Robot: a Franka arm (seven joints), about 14 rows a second.
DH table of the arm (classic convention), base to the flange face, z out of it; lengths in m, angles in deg. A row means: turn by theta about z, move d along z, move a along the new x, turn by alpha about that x. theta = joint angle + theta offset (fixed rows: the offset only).
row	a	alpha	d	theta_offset
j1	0	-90	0.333	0
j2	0	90	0	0
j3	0.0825	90	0.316	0
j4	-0.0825	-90	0	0
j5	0	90	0.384	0
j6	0.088	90	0	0
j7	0	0	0.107	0
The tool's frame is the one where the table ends.
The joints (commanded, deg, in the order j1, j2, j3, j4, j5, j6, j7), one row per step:
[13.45, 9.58, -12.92, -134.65, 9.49, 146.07, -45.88]
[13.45, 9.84, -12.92, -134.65, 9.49, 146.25, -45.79]
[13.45, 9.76, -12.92, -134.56, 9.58, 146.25, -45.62]
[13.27, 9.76, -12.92, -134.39, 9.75, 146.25, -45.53]
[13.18, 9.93, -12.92, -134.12, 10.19, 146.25, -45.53]
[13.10, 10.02, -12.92, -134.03, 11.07, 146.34, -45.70]
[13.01, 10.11, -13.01, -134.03, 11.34, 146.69, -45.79]
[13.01, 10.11, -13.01, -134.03, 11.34, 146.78, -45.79]
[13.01, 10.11, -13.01, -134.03, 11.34, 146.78, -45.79]
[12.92, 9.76, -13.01, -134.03, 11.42, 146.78, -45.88]
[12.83, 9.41, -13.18, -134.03, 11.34, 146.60, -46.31]
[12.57, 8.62, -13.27, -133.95, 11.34, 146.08, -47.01]
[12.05, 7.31, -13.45, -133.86, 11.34, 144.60, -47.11]
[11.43, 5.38, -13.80, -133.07, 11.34, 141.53, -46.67]
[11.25, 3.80, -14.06, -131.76, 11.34, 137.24, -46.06]
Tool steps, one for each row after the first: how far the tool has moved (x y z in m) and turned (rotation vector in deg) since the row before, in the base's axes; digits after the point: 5 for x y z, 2 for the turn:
[0.00002, -0.00013, -0.00200, -0.08, 0.08, -0.10]
[0.00067, 0.00003, 0.00130, 0.08, -0.16, -0.24]
[0.00108, -0.00161, 0.00114, 0.11, -0.17, -0.40]
[0.00151, -0.00088, 0.00031, 0.22, -0.12, -0.43]
[0.00060, -0.00097, -0.00006, 0.48, -0.13, -0.62]
[0.00050, -0.00187, -0.00020, 0.07, -0.27, -0.33]
[0.00016, -0.00004, 0.00015, -0.01, -0.09, -0.01]
[0.00000, 0.00000, 0.00000, 0.00, 0.00, 0.00]
[0.00038, -0.00075, 0.00310, 0.12, -0.35, -0.06]
[0.00004, -0.00220, 0.00287, 0.00, -0.20, 0.25]
[0.00033, -0.00278, 0.00672, 0.19, -0.39, 0.39]
[-0.00104, -0.00546, 0.00985, 0.50, 0.07, -0.46]
[0.00027, -0.00709, 0.01775, 0.92, 0.36, -1.07]
[0.00032, -0.00181, 0.01669, 1.07, 1.39, -0.52]

